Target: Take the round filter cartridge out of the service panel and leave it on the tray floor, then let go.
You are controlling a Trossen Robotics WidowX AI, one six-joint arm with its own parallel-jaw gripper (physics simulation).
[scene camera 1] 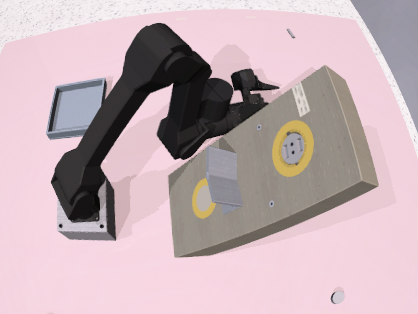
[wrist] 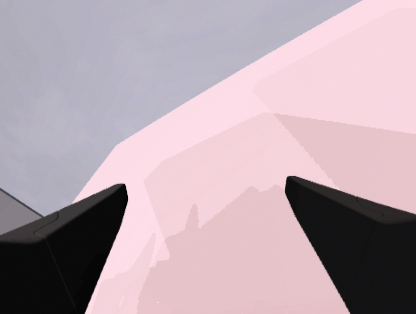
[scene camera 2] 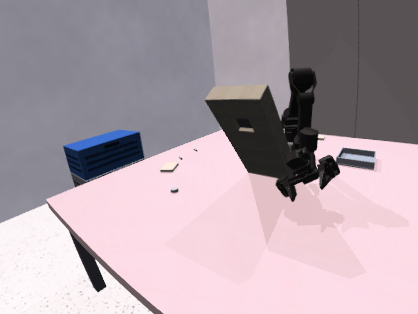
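The service panel (scene camera 1: 250, 170) (scene camera 2: 257, 152) is a thick, tilted grey-brown slab. A round grey piece with two dark holes (scene camera 1: 292, 148), which looks like the filter cartridge, sits inside the panel's right yellow ring. A grey flap (scene camera 1: 223, 175) stands out from the panel and partly covers the left yellow ring (scene camera 1: 196, 201). The shallow blue-grey tray (scene camera 1: 67, 135) (scene camera 2: 356, 165) lies apart from the panel, behind the arm in scene camera 1. My gripper (scene camera 2: 308, 193) (wrist: 207, 187) is open and empty beside the panel's far long edge, above the table. One finger is hidden in scene camera 1.
The arm's base block (scene camera 1: 86, 228) stands left of the panel. A small round disc (scene camera 1: 338, 297) (scene camera 2: 174, 190) and a small grey bar (scene camera 1: 291, 33) lie on the table. A cream block (scene camera 2: 169, 166) lies near the disc. A blue box (scene camera 2: 112, 152) stands beyond the table edge.
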